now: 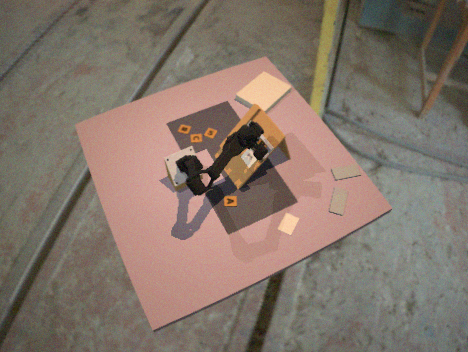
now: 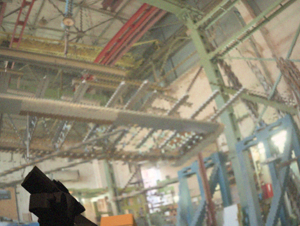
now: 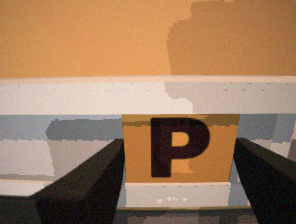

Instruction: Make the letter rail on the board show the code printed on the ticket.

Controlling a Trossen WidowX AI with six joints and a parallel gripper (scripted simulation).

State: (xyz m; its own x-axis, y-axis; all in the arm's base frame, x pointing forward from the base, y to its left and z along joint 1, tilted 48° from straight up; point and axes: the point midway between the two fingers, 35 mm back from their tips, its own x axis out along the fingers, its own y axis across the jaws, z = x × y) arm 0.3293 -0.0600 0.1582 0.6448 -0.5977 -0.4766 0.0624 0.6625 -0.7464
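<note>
My gripper tip is now 70 mm above the white ticket, 60 mm past it and 10 mm to the right of it. The rest, counted from my gripper tip: orange tile (right at my gripper tip); then cream slab (410 mm to the left, 340 mm ahead, 160 mm below).
</note>
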